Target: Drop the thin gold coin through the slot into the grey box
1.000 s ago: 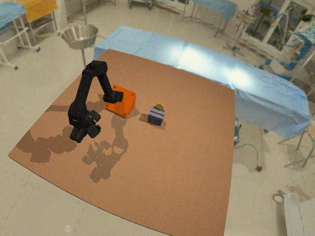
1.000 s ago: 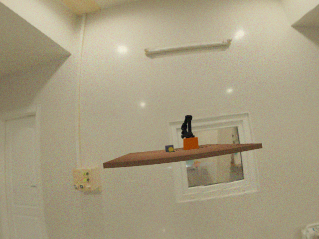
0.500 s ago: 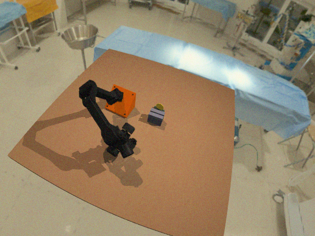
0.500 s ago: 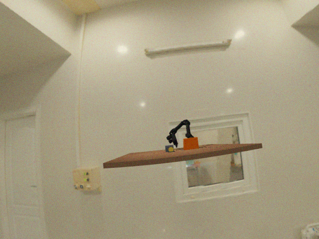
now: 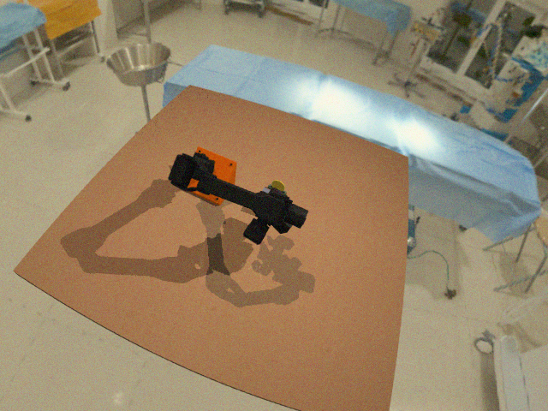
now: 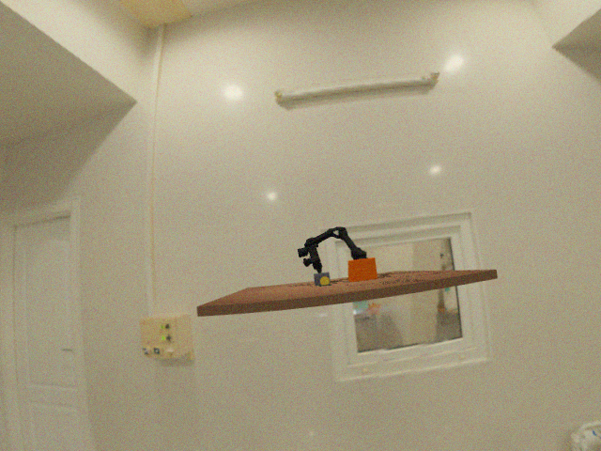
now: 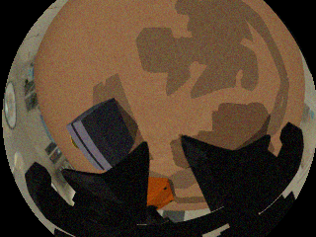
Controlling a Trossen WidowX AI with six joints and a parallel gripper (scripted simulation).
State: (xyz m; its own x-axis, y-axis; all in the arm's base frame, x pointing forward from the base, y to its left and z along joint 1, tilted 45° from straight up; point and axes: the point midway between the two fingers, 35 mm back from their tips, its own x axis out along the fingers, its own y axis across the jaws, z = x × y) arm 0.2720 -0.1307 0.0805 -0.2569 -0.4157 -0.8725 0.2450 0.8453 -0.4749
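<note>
My gripper tip is 1 cm short of the gold coin, 22 cm to the right of it and 3 cm above it.
</note>
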